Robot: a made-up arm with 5 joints.
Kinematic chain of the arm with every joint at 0, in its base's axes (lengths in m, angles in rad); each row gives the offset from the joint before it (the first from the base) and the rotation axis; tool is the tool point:
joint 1: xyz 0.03 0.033 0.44 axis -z
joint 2: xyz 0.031 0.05 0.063 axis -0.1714 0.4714 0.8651
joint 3: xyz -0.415 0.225 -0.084 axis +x
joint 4: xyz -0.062 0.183 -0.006 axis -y
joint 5: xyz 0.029 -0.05 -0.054 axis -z
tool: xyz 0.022 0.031 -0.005
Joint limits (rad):
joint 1: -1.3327..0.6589
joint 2: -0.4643..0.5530
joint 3: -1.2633..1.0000
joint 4: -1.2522..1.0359
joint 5: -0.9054..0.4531
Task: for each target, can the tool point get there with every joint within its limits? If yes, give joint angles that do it. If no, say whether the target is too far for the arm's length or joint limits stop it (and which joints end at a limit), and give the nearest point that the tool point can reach.
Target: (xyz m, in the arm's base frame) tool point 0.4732 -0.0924 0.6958
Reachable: no: joint limits stop it (at a limit: joint 1, joint 2, joint 3, joint 5) | nearest point -0.0644 -0.4603 0.3746 | short by 0.726 m
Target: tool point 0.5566 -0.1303 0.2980
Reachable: no: joint limits stop it (at a limit: joint 1, joint 2, joint 3, joint 5) | nearest point -0.0646 -0.4600 0.3745 | short by 0.707 m
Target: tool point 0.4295 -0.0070 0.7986
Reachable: no: joint limits stop it (at a limit: joint 1, joint 2, joint 3, joint 5) | nearest point 0.1531 0.5459 0.5076 | short by 0.683 m
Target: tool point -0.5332 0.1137 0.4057
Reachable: yes | joints -0.5847 0.1497 -0.0053 0.4787 0.0937
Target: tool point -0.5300 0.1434 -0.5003
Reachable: no: too far | nearest point -0.5009 0.1377 0.1694 | short by 0.670 m
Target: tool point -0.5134 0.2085 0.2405
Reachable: yes | joints -0.5416 -0.1396 -0.5829 -0.4832 -0.2047
